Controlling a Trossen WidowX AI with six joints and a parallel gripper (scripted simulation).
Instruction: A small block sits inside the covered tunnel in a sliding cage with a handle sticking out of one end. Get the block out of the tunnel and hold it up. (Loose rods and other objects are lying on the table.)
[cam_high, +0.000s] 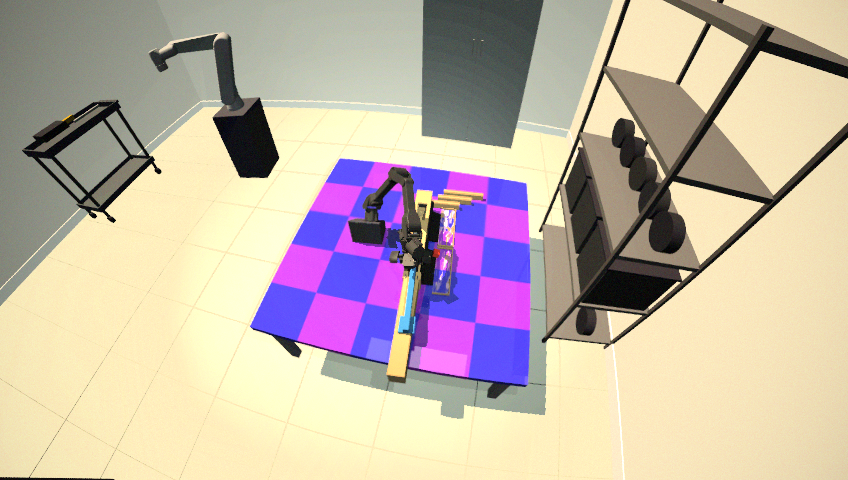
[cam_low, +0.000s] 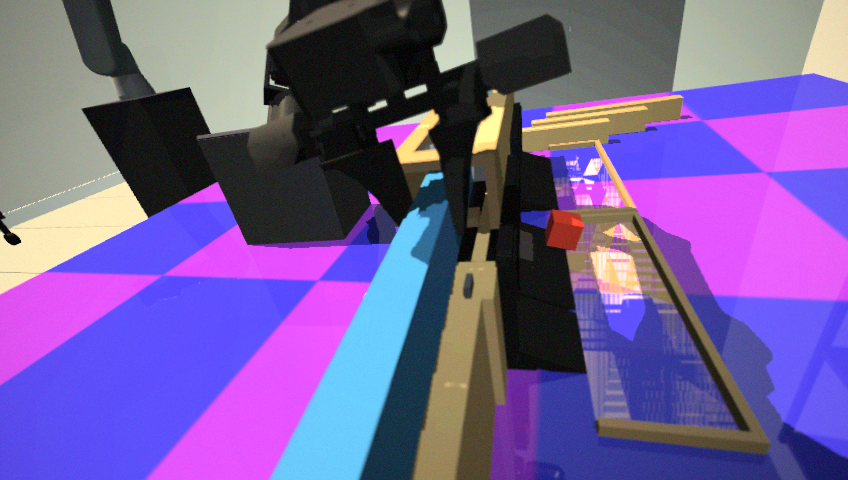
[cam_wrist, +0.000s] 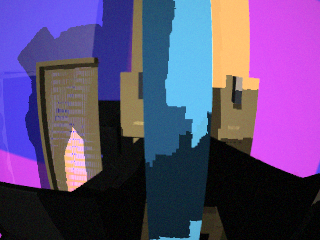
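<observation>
Right now the tan tunnel is 5 cm below my gripper tip, 3 cm to the left of it and 2 cm ahead of it. Round my gripper tip: small red block (17 cm to the left, 10 cm below, 10 cm ahead).
</observation>
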